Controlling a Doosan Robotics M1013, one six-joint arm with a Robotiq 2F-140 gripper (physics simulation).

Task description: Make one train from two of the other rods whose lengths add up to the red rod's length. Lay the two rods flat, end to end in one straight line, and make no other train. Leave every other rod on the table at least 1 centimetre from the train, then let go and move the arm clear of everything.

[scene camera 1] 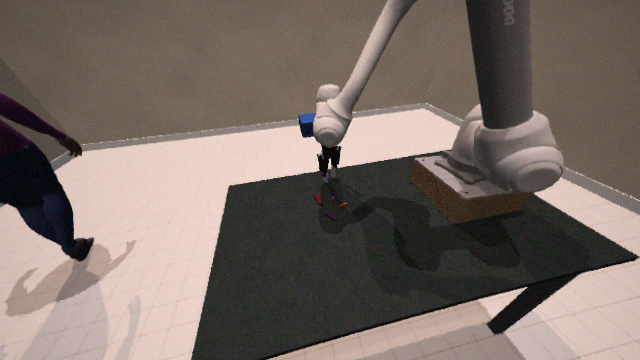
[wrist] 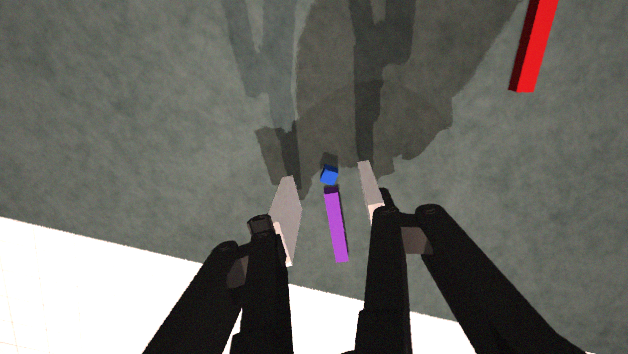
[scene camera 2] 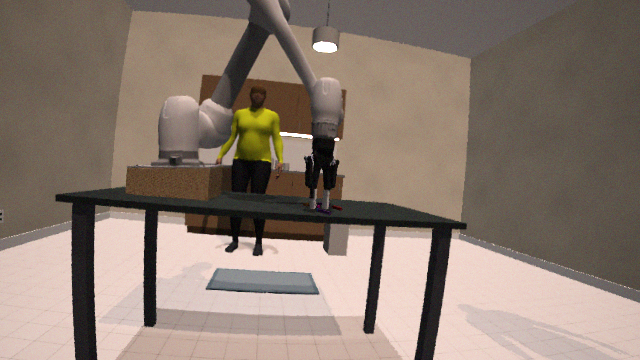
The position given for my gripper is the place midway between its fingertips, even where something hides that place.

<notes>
In view: my gripper [scene camera 2: 318,208] and a purple rod [wrist: 331,195].
My gripper is seen too in the wrist view [wrist: 328,186].
</notes>
